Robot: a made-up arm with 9 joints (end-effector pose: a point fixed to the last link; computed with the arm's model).
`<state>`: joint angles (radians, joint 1 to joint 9).
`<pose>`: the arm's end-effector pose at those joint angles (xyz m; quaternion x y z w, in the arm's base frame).
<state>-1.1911 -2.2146 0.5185 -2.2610 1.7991 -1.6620 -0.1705 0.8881 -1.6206</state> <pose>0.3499 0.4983 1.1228 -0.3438 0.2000 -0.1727 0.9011</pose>
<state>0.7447 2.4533 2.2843 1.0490 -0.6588 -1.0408 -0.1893 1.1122 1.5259</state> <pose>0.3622 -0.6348 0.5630 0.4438 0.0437 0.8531 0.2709</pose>
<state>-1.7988 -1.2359 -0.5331 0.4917 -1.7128 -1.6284 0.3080 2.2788 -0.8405</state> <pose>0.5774 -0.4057 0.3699 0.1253 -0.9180 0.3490 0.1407</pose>
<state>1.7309 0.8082 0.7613 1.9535 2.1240 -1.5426 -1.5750 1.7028 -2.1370</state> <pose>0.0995 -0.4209 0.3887 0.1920 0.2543 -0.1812 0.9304</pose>
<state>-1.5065 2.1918 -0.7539 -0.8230 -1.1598 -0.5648 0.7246 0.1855 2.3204</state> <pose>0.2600 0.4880 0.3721 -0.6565 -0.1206 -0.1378 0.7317</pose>
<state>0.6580 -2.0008 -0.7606 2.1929 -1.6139 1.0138 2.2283 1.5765 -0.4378</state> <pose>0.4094 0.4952 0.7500 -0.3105 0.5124 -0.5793 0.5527</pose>
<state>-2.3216 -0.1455 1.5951 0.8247 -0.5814 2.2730 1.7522 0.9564 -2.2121</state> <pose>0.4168 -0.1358 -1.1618 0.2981 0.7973 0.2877 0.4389</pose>
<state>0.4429 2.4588 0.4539 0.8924 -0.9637 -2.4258 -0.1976 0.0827 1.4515</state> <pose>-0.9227 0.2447 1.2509 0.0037 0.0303 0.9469 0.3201</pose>
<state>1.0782 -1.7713 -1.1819 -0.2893 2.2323 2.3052 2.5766 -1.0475 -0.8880</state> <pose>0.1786 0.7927 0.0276 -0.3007 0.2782 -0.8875 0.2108</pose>
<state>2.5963 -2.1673 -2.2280 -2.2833 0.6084 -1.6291 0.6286 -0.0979 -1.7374</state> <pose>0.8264 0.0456 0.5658 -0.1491 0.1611 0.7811 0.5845</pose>
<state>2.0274 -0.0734 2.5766 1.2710 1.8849 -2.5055 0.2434 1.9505 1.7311</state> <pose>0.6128 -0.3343 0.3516 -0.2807 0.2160 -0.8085 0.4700</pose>
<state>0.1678 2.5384 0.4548 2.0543 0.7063 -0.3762 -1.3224 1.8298 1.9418</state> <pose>0.3025 -0.1123 0.5490 -0.2417 0.4775 0.5215 0.6645</pose>
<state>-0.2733 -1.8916 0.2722 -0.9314 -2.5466 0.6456 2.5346 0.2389 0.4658</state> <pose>-0.0758 -0.1590 0.4641 -0.0855 -0.0131 0.8362 0.5415</pose>
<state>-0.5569 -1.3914 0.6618 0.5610 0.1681 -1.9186 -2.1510 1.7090 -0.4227</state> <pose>0.1674 0.4764 1.1277 0.2091 0.0109 0.6219 0.7545</pose>
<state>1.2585 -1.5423 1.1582 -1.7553 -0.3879 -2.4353 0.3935 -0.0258 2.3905</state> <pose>-0.7149 -0.1280 -0.4724 -0.5519 0.1880 0.8125 0.0050</pose>
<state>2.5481 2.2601 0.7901 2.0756 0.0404 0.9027 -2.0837 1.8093 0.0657</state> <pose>0.3779 0.0644 -0.3329 -0.0718 0.5053 -0.2048 0.8352</pose>
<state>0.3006 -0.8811 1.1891 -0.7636 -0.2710 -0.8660 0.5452 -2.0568 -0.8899</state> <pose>-0.6778 -0.2448 0.9500 0.3253 0.2749 -0.1426 0.8934</pose>
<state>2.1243 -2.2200 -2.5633 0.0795 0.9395 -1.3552 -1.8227 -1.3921 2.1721</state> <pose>-0.6402 0.6629 0.4362 -0.6663 -0.4200 0.6099 0.0879</pose>
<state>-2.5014 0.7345 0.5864 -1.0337 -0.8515 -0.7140 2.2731 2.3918 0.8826</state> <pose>-0.2538 -0.1056 -0.3642 0.0050 0.6170 -0.7818 0.0903</pose>
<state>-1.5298 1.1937 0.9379 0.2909 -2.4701 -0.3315 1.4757 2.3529 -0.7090</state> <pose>-0.7104 0.1878 0.4359 0.4614 0.1649 -0.1063 0.8653</pose>
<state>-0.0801 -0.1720 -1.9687 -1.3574 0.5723 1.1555 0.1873 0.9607 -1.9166</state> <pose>0.2986 0.1966 -0.3727 -0.7020 0.6666 -0.0303 0.2489</pose>
